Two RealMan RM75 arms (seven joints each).
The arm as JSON. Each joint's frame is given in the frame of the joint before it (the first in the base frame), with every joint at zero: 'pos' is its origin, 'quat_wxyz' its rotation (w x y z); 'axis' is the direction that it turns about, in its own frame. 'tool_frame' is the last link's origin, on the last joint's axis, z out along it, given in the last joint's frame.
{
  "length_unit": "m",
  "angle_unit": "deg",
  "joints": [
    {
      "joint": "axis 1",
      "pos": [
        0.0,
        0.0,
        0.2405
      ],
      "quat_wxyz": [
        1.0,
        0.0,
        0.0,
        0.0
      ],
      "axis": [
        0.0,
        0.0,
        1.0
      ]
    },
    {
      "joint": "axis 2",
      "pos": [
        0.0,
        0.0,
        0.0
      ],
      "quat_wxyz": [
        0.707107,
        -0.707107,
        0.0,
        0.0
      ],
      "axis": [
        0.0,
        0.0,
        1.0
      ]
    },
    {
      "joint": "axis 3",
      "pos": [
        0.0,
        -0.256,
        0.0
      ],
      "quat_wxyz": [
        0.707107,
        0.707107,
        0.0,
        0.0
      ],
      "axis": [
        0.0,
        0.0,
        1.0
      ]
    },
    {
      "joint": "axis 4",
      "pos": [
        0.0,
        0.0,
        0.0
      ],
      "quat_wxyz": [
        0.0,
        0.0,
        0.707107,
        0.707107
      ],
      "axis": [
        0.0,
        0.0,
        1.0
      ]
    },
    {
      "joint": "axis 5",
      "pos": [
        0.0,
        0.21,
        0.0
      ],
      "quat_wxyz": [
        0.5,
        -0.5,
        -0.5,
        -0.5
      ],
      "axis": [
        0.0,
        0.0,
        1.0
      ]
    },
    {
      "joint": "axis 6",
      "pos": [
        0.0,
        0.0,
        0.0
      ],
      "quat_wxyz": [
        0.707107,
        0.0,
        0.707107,
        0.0
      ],
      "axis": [
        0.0,
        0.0,
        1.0
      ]
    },
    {
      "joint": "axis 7",
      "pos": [
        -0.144,
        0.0,
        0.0
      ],
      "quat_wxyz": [
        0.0,
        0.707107,
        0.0,
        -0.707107
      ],
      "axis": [
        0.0,
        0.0,
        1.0
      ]
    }
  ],
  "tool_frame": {
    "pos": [
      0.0,
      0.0,
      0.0
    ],
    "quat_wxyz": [
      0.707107,
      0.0,
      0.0,
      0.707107
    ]
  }
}
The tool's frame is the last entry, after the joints.
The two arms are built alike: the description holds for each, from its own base.
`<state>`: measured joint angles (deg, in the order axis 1, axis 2, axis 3, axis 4, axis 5, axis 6, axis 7); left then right.
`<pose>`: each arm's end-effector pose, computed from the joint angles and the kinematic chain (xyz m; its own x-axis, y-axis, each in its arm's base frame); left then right.
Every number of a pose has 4 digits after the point.
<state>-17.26 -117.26 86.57 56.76 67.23 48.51 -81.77 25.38 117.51 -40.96 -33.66 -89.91 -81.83 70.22</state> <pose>-0.2095 0.3622 -0.0109 0.7059 0.2123 0.6758 0.5819 -0.7178 -0.3823 0.2780 0.3438 0.0365 0.6488 -0.1648 -0.7429 -0.5785 -0.7411 -0.3409</pose>
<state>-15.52 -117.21 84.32 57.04 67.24 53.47 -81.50 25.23 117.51 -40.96 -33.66 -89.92 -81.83 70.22</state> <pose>-0.2148 0.3520 -0.0034 0.6878 0.2067 0.6958 0.5778 -0.7361 -0.3525 0.2789 0.3431 0.0365 0.6485 -0.1666 -0.7428 -0.5804 -0.7396 -0.3408</pose>
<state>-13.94 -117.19 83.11 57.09 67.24 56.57 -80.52 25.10 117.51 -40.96 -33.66 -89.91 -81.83 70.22</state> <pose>-0.2212 0.3429 0.0003 0.6833 0.2005 0.7020 0.5708 -0.7463 -0.3424 0.2797 0.3425 0.0365 0.6480 -0.1679 -0.7429 -0.5821 -0.7382 -0.3409</pose>
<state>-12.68 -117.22 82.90 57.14 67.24 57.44 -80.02 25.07 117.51 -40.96 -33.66 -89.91 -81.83 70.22</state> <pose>-0.2272 0.3368 0.0007 0.6816 0.2056 0.7022 0.5755 -0.7433 -0.3410 0.2799 0.3423 0.0365 0.6479 -0.1683 -0.7429 -0.5825 -0.7379 -0.3409</pose>
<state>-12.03 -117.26 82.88 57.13 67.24 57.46 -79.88 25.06 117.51 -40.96 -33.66 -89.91 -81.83 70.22</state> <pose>-0.2309 0.3342 0.0005 0.6801 0.2116 0.7019 0.5826 -0.7373 -0.3421 0.2799 0.3423 0.0365 0.6479 -0.1684 -0.7429 -0.5826 -0.7378 -0.3409</pose>
